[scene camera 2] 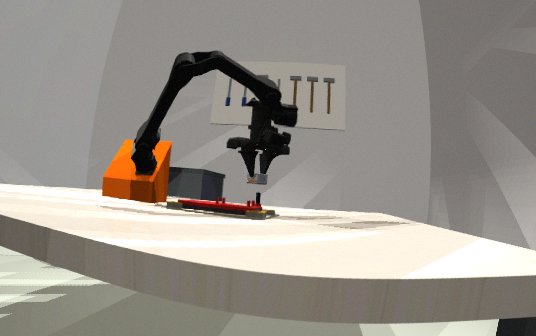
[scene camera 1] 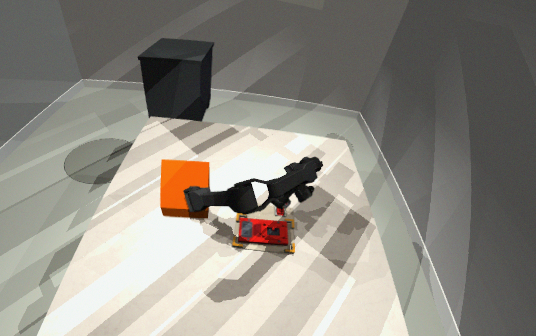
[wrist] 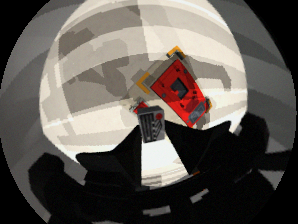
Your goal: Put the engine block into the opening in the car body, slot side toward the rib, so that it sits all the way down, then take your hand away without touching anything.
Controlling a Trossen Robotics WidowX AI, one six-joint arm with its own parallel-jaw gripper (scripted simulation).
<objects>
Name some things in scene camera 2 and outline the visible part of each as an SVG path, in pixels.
My gripper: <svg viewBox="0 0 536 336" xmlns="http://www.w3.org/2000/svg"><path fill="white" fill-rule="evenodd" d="M290 133L285 131L282 134L278 133L278 128L271 126L269 122L252 121L251 126L248 126L248 129L250 129L250 139L231 137L227 142L227 148L236 149L241 147L241 151L238 151L238 153L241 154L250 177L254 176L255 158L259 152L255 151L255 149L263 150L263 153L259 154L260 174L266 174L270 163L276 156L290 154L288 146L291 141Z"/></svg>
A red car body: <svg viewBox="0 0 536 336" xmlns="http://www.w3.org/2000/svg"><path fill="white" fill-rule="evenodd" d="M177 201L182 203L182 208L205 212L245 215L246 210L262 212L262 207L254 206L255 201L252 201L251 206L250 201L247 201L247 206L225 203L226 198L222 198L221 203L219 202L219 197L216 197L216 202L178 199Z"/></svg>
</objects>
